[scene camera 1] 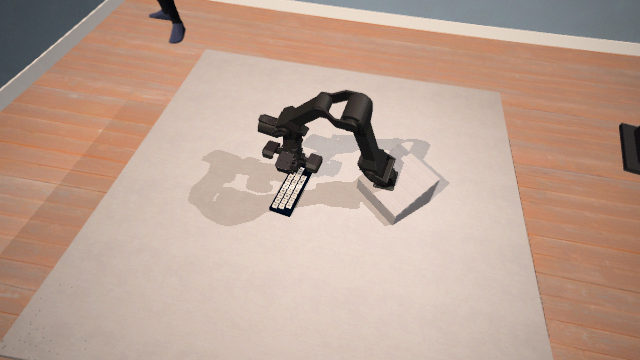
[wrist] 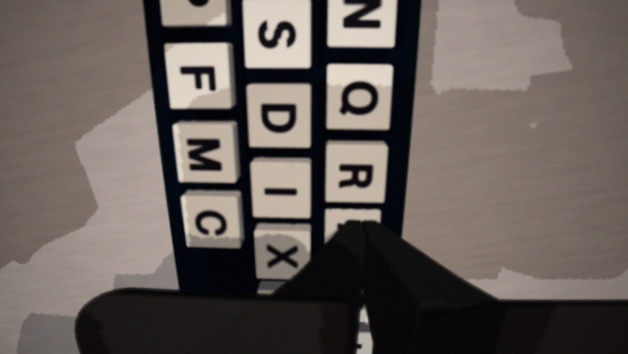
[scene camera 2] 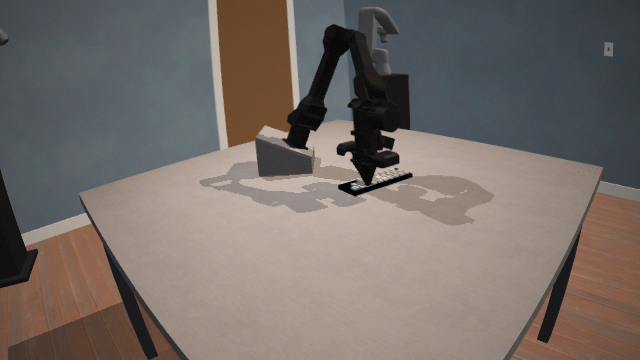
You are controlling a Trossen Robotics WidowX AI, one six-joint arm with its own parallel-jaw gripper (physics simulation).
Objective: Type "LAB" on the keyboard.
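Places are measured from the arm's base along level axes (x ahead, y left, z up), in centimetres.
Where they show: gripper, between the fingertips: (scene camera 1: 292,173) (wrist: 360,234) (scene camera 2: 368,185); arm's base, origin of its link: (scene camera 1: 385,179) (scene camera 2: 294,144).
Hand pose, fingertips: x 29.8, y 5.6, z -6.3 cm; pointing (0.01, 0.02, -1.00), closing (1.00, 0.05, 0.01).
Note:
Things, the pixels of their top centre, and the offset from my fingertips. Level surfaces: height alone.
- keyboard, centre of its top: (wrist: 277,55) (scene camera 2: 377,177) (scene camera 1: 292,185) dy +4.9, dx -2.5, dz +0.5 cm
- R key, centre of its top: (wrist: 355,175) dy +2.0, dx -0.4, dz +0.5 cm
- X key, centre of its top: (wrist: 282,256) dy -0.6, dx -2.2, dz +0.5 cm
- table, height of its surface: dz -1.1 cm
The keyboard (scene camera 1: 289,192) (scene camera 2: 385,178) (wrist: 207,272) is dark blue with white letter keys and lies on the table. In the wrist view its letters appear turned sideways. My gripper (scene camera 2: 368,182) (wrist: 360,234) is shut with nothing between its fingers and points straight down. Its tips are at the key just below the R key (wrist: 356,172), in the right column, and cover most of that key's letter. The X key (wrist: 283,254) is to the left of the tips. The fingers hide the keys further down. No L or B key can be read in the wrist view.
The arm's base stands on a pale wedge-shaped block (scene camera 1: 400,187) (scene camera 2: 284,161) beside the keyboard on the table (scene camera 1: 300,290) (scene camera 2: 300,260). A person's legs (scene camera 1: 176,31) show beyond the table. A grey robot arm (scene camera 2: 367,35) stands behind on a dark pedestal (scene camera 2: 400,100).

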